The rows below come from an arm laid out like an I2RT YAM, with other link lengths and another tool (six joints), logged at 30 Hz.
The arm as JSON. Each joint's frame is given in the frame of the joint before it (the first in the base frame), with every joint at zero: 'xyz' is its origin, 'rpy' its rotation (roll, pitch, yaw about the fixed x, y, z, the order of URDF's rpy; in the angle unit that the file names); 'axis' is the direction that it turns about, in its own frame. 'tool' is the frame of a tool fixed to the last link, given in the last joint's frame.
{
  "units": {
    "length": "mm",
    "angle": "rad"
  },
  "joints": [
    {
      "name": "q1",
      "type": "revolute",
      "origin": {
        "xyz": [
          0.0,
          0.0,
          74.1
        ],
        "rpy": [
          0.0,
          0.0,
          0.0
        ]
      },
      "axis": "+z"
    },
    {
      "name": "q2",
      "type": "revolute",
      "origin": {
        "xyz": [
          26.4,
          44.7,
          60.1
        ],
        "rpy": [
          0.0,
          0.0,
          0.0
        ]
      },
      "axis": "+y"
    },
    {
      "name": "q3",
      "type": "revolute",
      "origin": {
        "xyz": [
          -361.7,
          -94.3,
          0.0
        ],
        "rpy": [
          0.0,
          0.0,
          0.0
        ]
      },
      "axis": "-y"
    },
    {
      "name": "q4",
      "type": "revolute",
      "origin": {
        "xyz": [
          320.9,
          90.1,
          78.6
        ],
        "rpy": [
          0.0,
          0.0,
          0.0
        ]
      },
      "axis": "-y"
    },
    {
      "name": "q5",
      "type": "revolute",
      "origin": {
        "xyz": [
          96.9,
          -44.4,
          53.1
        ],
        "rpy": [
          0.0,
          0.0,
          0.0
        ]
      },
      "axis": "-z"
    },
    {
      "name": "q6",
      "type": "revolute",
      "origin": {
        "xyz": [
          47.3,
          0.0,
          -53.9
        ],
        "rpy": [
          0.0,
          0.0,
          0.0
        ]
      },
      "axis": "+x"
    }
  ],
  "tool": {
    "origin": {
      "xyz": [
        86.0,
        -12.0,
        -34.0
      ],
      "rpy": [
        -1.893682,
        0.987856,
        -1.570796
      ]
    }
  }
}
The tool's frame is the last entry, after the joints.
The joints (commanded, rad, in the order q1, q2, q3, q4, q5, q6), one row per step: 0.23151, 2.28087, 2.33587, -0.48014, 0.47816, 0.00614; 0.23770, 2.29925, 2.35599, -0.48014, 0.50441, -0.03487; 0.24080, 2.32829, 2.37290, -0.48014, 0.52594, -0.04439; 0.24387, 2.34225, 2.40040, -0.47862, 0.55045, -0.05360; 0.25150, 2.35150, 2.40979, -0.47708, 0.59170, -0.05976; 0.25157, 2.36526, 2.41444, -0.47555, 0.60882, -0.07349; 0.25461, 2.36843, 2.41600, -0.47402, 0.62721, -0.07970; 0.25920, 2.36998, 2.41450, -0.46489, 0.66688, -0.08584; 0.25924, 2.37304, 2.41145, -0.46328, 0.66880, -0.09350; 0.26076, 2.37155, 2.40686, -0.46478, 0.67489, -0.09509; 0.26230, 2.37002, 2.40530, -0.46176, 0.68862, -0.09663; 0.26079, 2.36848, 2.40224, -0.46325, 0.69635, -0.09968; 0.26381, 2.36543, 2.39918, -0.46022, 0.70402, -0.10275; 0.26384, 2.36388, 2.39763, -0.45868, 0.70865, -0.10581; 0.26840, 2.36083, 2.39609, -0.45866, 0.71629, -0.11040; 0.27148, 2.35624, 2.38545, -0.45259, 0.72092, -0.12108; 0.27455, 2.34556, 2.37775, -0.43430, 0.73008, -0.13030; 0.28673, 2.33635, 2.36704, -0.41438, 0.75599, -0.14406; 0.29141, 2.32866, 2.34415, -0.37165, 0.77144, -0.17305; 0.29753, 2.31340, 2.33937, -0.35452, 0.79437, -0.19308
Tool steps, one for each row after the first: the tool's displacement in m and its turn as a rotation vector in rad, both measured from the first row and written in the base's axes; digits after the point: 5 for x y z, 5 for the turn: 0.00315, 0.00130, -0.00199, -0.04665, 0.00695, -0.00284; 0.00916, 0.00248, -0.01416, -0.06664, 0.01966, -0.01565; 0.01170, 0.00254, -0.00979, -0.08075, 0.00588, -0.03220; 0.01138, 0.00386, -0.01028, -0.10189, 0.00299, -0.06034; 0.01385, 0.00236, -0.01706, -0.12282, 0.01344, -0.07073; 0.01345, 0.00259, -0.01759, -0.13550, 0.01421, -0.08239; 0.01201, 0.00168, -0.01633, -0.15447, 0.00785, -0.11258; 0.01267, 0.00149, -0.01955, -0.16331, 0.01462, -0.11130; 0.01157, 0.00176, -0.02061, -0.16850, 0.01908, -0.11448; 0.01053, 0.00133, -0.01917, -0.17423, 0.01593, -0.12529; 0.00963, -0.00093, -0.01935, -0.18083, 0.01958, -0.13261; 0.00841, 0.00031, -0.01771, -0.18551, 0.01716, -0.13586; 0.00788, -0.00032, -0.01681, -0.18945, 0.01657, -0.13917; 0.00619, 0.00197, -0.01488, -0.19589, 0.01597, -0.14023; 0.00491, 0.00333, -0.01519, -0.20696, 0.01928, -0.13777; 0.00319, 0.00419, -0.00760, -0.21126, 0.00197, -0.14216; -0.00032, 0.01005, -0.00152, -0.22625, -0.01236, -0.15155; -0.00026, 0.01168, 0.00116, -0.24707, -0.02803, -0.15524; -0.00510, 0.01259, 0.01393, -0.26200, -0.04687, -0.16807
